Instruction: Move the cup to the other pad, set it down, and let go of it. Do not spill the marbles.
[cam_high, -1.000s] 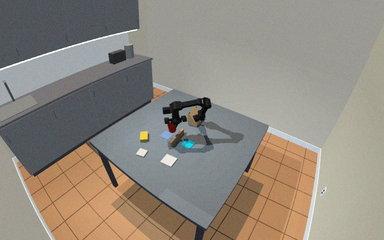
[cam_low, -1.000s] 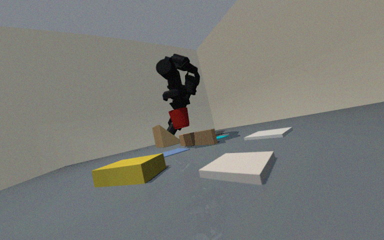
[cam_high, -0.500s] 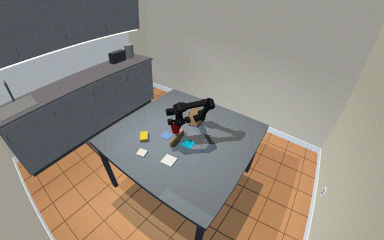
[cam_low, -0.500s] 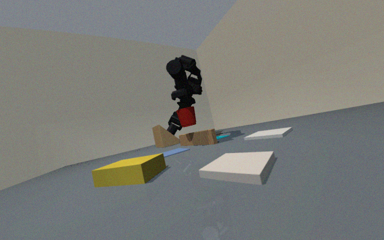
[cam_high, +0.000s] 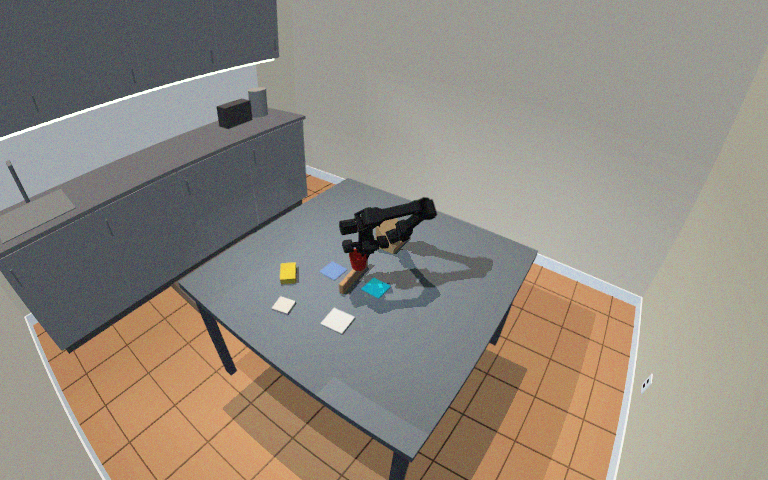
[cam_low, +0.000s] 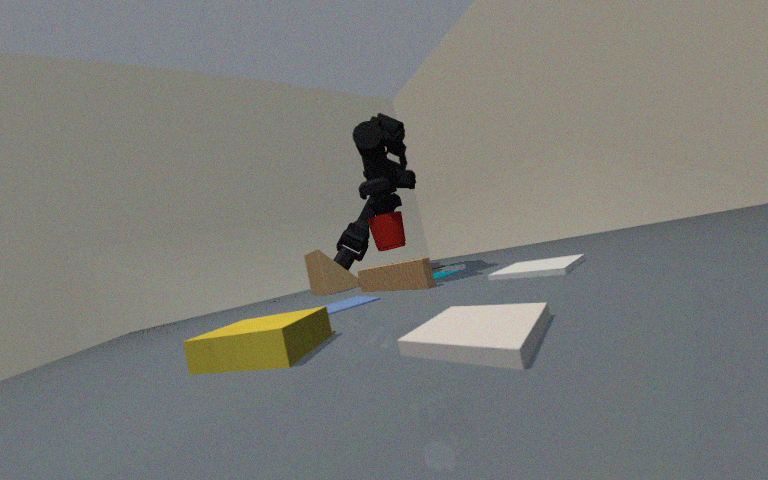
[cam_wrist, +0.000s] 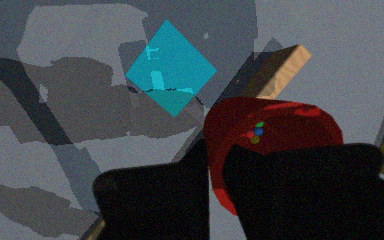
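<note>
Right now the teal pad is 7 cm to the left of my gripper tip and 12 cm below it. From my gripper tip the other things lie so: wooden bar: 3 cm ahead, 4 cm to the right, 10 cm below; red cup: 2 cm ahead, 2 cm to the right; light blue pad: 6 cm ahead, 15 cm to the right, 12 cm below.
</note>
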